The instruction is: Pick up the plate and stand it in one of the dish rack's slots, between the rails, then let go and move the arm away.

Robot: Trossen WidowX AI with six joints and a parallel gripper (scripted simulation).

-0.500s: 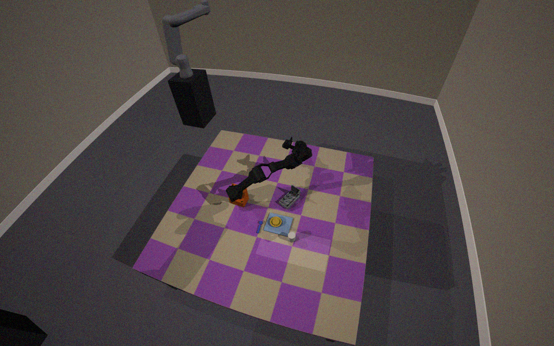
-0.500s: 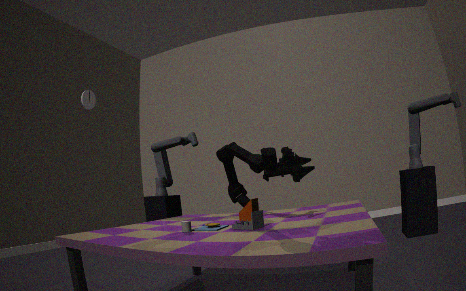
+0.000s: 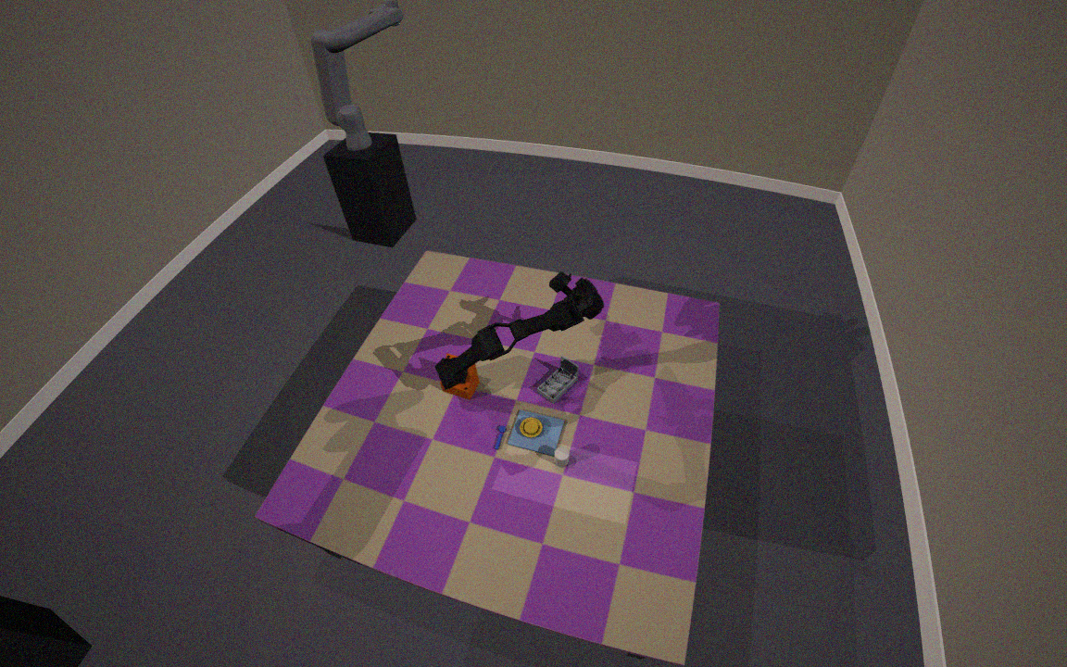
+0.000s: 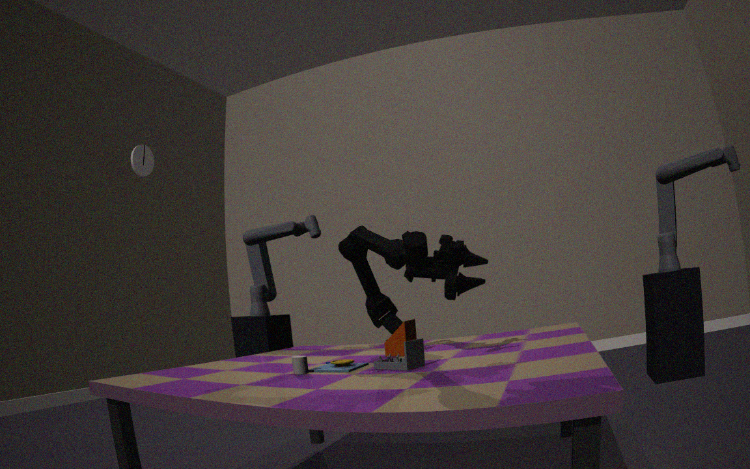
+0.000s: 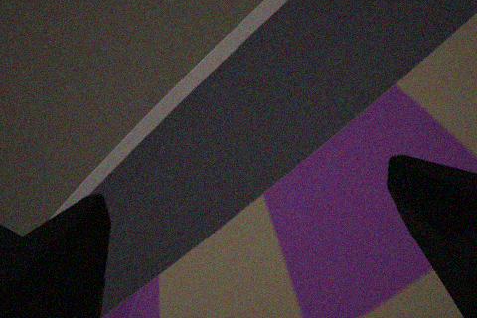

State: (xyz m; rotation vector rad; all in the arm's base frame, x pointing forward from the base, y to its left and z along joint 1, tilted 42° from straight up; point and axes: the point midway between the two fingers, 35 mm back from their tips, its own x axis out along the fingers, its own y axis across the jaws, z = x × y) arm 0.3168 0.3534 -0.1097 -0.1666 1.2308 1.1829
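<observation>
Now: gripper tip 45 cm to the left of the yellow plate, 23 cm above it and 2 cm past it. Also, from my gripper tip: blue mat 46 cm to the right, 24 cm below; blue utensil 50 cm to the right, 24 cm below, 11 cm behind; grey dish rack 26 cm to the right, 22 cm below, 1 cm ahead.
</observation>
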